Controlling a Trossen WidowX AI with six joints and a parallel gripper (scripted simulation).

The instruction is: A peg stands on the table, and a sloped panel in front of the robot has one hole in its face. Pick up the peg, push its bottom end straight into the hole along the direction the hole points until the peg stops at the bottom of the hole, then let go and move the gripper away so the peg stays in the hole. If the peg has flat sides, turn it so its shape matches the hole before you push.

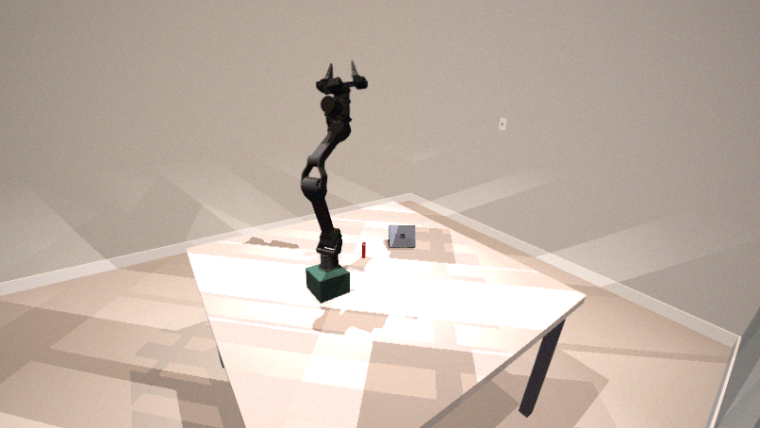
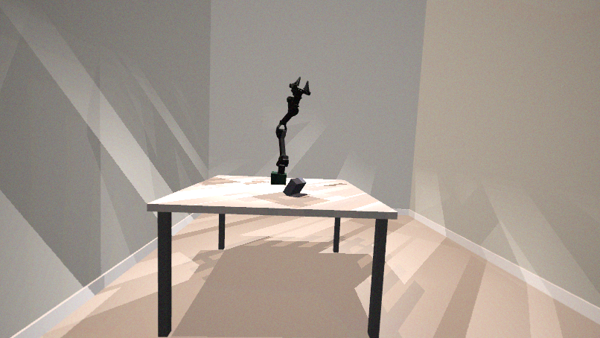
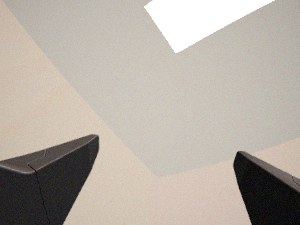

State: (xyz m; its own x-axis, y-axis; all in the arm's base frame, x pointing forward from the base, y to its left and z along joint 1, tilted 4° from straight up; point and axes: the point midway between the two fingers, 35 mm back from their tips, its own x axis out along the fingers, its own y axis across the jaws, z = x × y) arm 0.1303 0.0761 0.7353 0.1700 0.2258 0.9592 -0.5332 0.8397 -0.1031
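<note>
The red square peg is 79 cm below my gripper tip, 9 cm ahead of it and 5 cm to the right of it. The rest, counted from my gripper tip: panel (79 cm below, 31 cm ahead, 8 cm to the right).
</note>
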